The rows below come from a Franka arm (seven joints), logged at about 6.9 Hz.
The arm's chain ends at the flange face. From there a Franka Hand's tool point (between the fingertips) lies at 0.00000 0.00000 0.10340 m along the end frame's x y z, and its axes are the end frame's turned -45 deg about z.
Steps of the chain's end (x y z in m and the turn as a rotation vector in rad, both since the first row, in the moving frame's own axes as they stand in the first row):
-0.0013, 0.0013, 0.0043, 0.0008, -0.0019, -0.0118
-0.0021, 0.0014, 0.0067, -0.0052, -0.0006, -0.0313
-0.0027, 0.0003, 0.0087, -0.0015, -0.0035, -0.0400
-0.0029, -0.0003, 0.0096, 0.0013, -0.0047, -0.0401
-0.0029, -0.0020, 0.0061, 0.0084, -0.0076, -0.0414
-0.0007, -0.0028, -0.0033, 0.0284, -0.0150, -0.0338
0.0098, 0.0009, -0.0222, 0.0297, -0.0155, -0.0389
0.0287, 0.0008, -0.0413, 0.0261, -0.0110, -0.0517
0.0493, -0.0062, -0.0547, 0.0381, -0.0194, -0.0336
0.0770, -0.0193, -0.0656, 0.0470, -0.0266, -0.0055
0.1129, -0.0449, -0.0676, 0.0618, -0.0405, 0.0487
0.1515, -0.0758, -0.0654, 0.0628, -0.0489, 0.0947
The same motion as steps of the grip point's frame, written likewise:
-0.0019, -0.0002, 0.0043, 0.0019, -0.0008, -0.0118
-0.0029, -0.0002, 0.0067, -0.0033, -0.0041, -0.0313
-0.0025, -0.0018, 0.0087, 0.0014, -0.0035, -0.0400
-0.0021, -0.0027, 0.0096, 0.0042, -0.0024, -0.0401
-0.0006, -0.0046, 0.0061, 0.0113, 0.0006, -0.0414
0.0024, -0.0057, -0.0034, 0.0307, 0.0095, -0.0338
0.0073, 0.0042, -0.0223, 0.0320, 0.0100, -0.0389
0.0208, 0.0181, -0.0413, 0.0262, 0.0107, -0.0517
0.0405, 0.0263, -0.0548, 0.0407, 0.0132, -0.0336
0.0696, 0.0354, -0.0658, 0.0520, 0.0144, -0.0055
0.1133, 0.0407, -0.0679, 0.0723, 0.0151, 0.0487
0.1621, 0.0454, -0.0657, 0.0790, 0.0098, 0.0947

